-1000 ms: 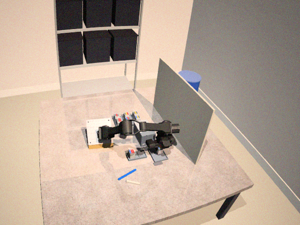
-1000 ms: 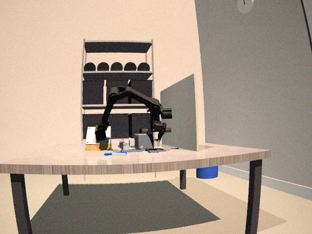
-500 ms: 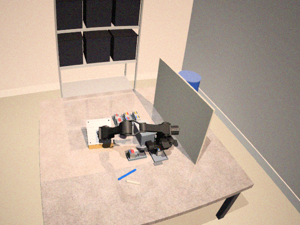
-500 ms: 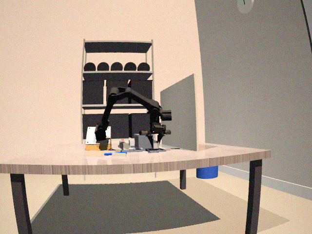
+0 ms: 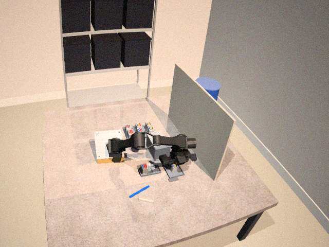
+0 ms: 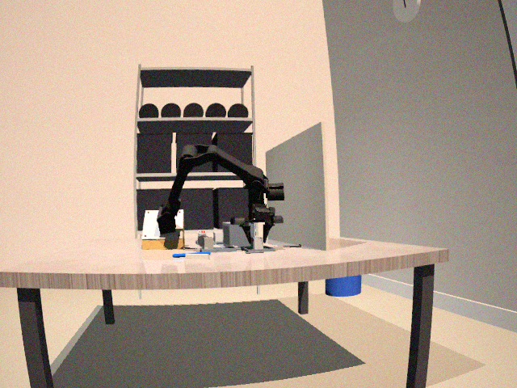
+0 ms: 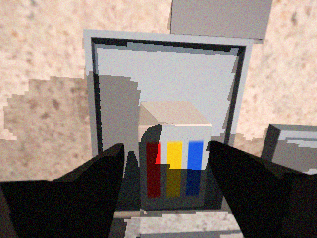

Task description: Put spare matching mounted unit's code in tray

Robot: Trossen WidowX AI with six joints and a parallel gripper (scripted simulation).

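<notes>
My gripper tip is now 2 cm above the flat grey tray. Also, from my gripper tip: tall dark panel: 21 cm ahead, 20 cm above, 17 cm to the left; grey mounted unit: 19 cm to the left, 3 cm above, 2 cm behind; low grey holder: 14 cm behind, 3 cm to the left, 2 cm below.
</notes>
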